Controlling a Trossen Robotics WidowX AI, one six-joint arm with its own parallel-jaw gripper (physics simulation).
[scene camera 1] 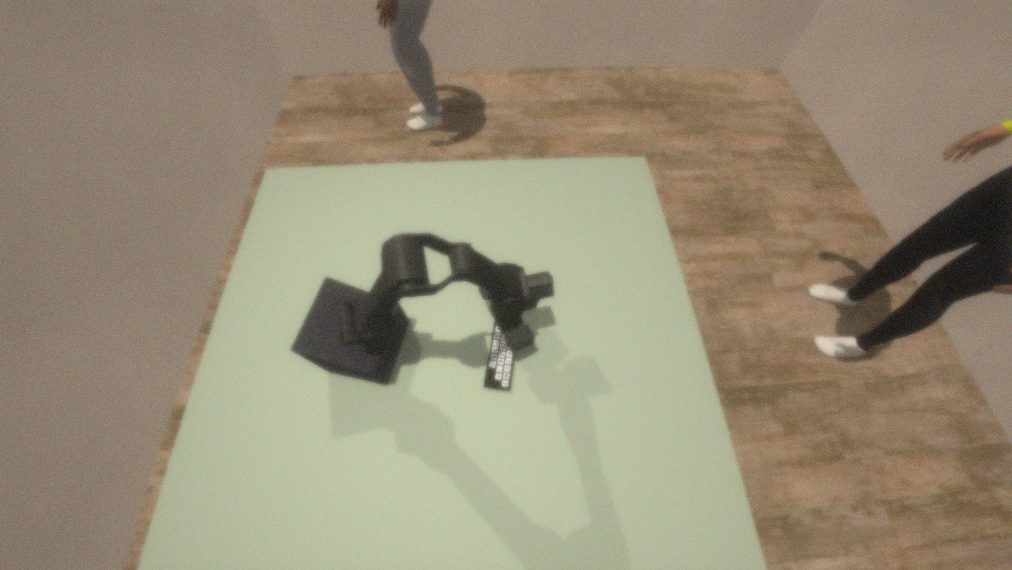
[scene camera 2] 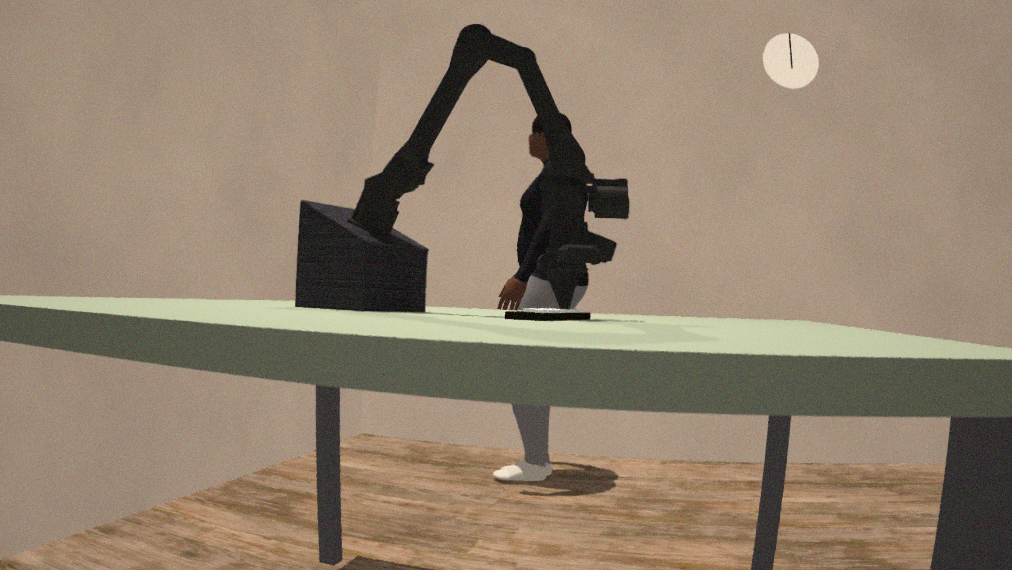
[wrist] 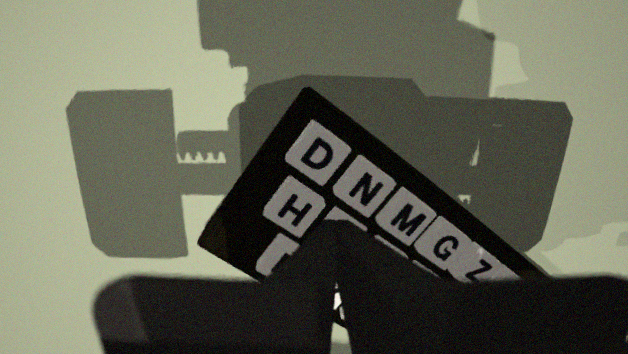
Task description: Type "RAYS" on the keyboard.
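Where they show: gripper, between the fingertips: [scene camera 1: 506, 326] [wrist: 334, 232]; arm's base, origin of its link: [scene camera 1: 354, 329] [scene camera 2: 368, 227].
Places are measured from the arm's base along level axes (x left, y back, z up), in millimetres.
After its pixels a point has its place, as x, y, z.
Note:
A black keyboard [scene camera 1: 499, 364] @[-118, -300, -127] [scene camera 2: 546, 316] @[-184, -309, -135] [wrist: 240, 215] @[8, -338, -131] with pale letter keys lies flat on the table, slanted in the wrist view. The keys D, N, M, G, Z and H can be read there. My gripper [scene camera 2: 564, 307] @[-24, -339, -131] [wrist: 334, 232] @[-24, -339, -131] is shut and empty, pointing straight down. Its fingertips are at or very close to the key tops, over the key row next to the D-N-M-G row, just right of H. The fingers hide that key's letter and much of the keyboard. Whether the tips touch a key cannot be told. R, A, Y and S do not show readably.
The green table [scene camera 1: 318, 495] @[-304, 151, -142] [scene camera 2: 212, 346] @[-670, -39, -161] carries the arm's dark base block [scene camera 1: 347, 339] @[-53, -11, 78] [scene camera 2: 361, 272] @[-98, -17, -81], left of the keyboard. The arm's shadows fall across the table and around the keyboard. One person [scene camera 1: 417, 63] [scene camera 2: 531, 212] stands behind the table; another [scene camera 1: 934, 261] stands at the right.

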